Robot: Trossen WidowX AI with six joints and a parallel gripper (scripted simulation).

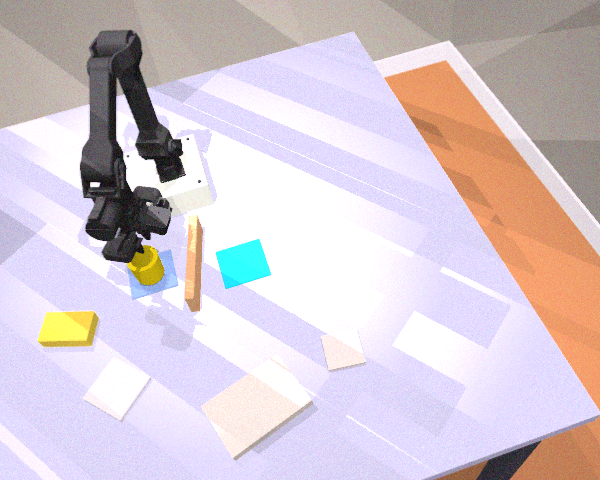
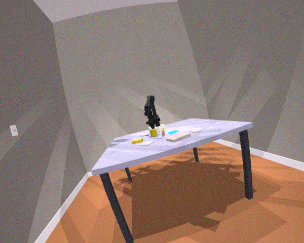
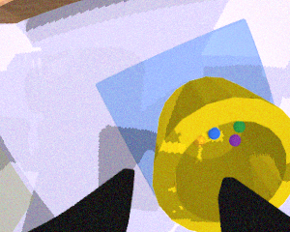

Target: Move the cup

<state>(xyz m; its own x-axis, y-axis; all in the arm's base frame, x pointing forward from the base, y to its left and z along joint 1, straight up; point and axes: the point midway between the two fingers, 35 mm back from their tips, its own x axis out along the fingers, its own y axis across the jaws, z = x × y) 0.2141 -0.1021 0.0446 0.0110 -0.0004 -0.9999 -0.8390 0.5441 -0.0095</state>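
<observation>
Right now my gripper tip is 20 mm short of the yellow cup, 20 mm to the left of it and 50 mm above it. The rest, counted from my gripper tip: wooden bar: 50 mm ahead, 90 mm to the left, 60 mm below; then cyan pad: 80 mm ahead, 190 mm to the left, 90 mm below; then pale blue pad: 20 mm ahead, 10 mm to the right, 90 mm below.
</observation>
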